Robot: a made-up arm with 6 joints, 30 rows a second.
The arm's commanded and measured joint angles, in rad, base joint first. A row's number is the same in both.
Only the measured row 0 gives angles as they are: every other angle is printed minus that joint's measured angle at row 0.
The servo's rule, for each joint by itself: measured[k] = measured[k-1] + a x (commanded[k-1-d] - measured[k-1]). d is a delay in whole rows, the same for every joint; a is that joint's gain. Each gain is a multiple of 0.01, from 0.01 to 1. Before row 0 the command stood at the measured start. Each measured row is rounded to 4 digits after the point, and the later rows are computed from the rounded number. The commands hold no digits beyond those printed.
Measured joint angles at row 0:
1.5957 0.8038 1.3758 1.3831 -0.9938 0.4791
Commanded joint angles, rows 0 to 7:
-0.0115 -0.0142 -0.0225 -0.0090 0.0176 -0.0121
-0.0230 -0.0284 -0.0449 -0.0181 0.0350 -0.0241
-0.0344 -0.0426 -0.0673 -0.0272 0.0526 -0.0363
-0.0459 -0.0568 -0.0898 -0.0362 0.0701 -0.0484
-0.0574 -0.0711 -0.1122 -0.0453 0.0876 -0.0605
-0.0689 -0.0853 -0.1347 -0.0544 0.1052 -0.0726
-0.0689 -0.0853 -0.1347 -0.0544 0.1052 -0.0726
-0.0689 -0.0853 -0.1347 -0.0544 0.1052 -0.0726
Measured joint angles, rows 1 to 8:
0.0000 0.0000 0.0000 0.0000 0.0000 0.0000
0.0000 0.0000 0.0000 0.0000 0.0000 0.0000
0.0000 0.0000 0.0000 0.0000 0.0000 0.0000
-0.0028 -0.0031 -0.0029 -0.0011 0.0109 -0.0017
-0.0076 -0.0087 -0.0084 -0.0031 0.0258 -0.0048
-0.0140 -0.0162 -0.0161 -0.0060 0.0424 -0.0092
-0.0217 -0.0251 -0.0257 -0.0096 0.0596 -0.0147
-0.0303 -0.0352 -0.0369 -0.0139 0.0770 -0.0211
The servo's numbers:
d 3
a 0.24 0.22 0.13 0.12 0.62 0.14

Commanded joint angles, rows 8 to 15:
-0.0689 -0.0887 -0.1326 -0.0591 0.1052 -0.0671
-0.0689 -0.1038 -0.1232 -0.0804 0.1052 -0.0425
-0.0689 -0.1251 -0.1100 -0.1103 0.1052 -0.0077
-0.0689 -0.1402 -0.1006 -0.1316 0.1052 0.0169
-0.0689 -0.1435 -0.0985 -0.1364 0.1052 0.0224
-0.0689 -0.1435 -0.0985 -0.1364 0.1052 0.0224
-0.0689 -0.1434 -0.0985 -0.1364 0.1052 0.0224
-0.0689 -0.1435 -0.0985 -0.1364 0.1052 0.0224
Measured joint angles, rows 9 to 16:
-0.0396 -0.0462 -0.0496 -0.0188 0.0945 -0.0283
-0.0466 -0.0548 -0.0607 -0.0231 0.1011 -0.0345
-0.0520 -0.0615 -0.0703 -0.0269 0.1036 -0.0398
-0.0561 -0.0675 -0.0784 -0.0308 0.1046 -0.0436
-0.0592 -0.0755 -0.0842 -0.0368 0.1050 -0.0434
-0.0615 -0.0864 -0.0876 -0.0456 0.1051 -0.0384
-0.0633 -0.0982 -0.0893 -0.0559 0.1052 -0.0307
-0.0646 -0.1082 -0.0905 -0.0656 0.1052 -0.0233

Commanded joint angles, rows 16 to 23:
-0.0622 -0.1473 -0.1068 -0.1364 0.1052 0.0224
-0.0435 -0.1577 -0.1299 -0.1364 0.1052 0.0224
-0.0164 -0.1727 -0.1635 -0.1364 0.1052 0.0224
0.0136 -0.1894 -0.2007 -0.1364 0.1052 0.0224
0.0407 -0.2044 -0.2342 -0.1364 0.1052 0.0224
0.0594 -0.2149 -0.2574 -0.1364 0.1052 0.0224
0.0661 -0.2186 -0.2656 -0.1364 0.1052 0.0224
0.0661 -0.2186 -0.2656 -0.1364 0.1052 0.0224
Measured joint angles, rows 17 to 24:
-0.0656 -0.1160 -0.0915 -0.0741 0.1052 -0.0169
-0.0664 -0.1220 -0.0924 -0.0816 0.1052 -0.0114
-0.0670 -0.1267 -0.0932 -0.0882 0.1052 -0.0067
-0.0658 -0.1312 -0.0950 -0.0940 0.1052 -0.0026
-0.0604 -0.1370 -0.0995 -0.0991 0.1052 0.0009
-0.0498 -0.1449 -0.1078 -0.1036 0.1052 0.0039
-0.0346 -0.1547 -0.1199 -0.1075 0.1052 0.0065
-0.0165 -0.1656 -0.1348 -0.1110 0.1052 0.0087

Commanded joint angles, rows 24 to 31:
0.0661 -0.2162 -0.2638 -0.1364 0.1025 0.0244
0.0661 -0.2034 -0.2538 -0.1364 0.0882 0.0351
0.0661 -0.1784 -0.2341 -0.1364 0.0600 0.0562
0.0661 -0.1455 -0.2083 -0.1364 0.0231 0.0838
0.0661 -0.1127 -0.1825 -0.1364 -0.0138 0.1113
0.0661 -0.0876 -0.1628 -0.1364 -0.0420 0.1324
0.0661 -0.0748 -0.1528 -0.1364 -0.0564 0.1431
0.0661 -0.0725 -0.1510 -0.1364 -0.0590 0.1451
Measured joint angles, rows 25 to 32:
0.0017 -0.1764 -0.1507 -0.1140 0.1052 0.0106
0.0172 -0.1857 -0.1656 -0.1167 0.1052 0.0123
0.0289 -0.1929 -0.1786 -0.1191 0.1052 0.0137
0.0378 -0.1980 -0.1897 -0.1212 0.1035 0.0152
0.0446 -0.1992 -0.1980 -0.1230 0.0940 0.0180
0.0498 -0.1946 -0.2027 -0.1246 0.0729 0.0233
0.0537 -0.1838 -0.2034 -0.1260 0.0420 0.0318
0.0567 -0.1682 -0.2007 -0.1272 0.0074 0.0429

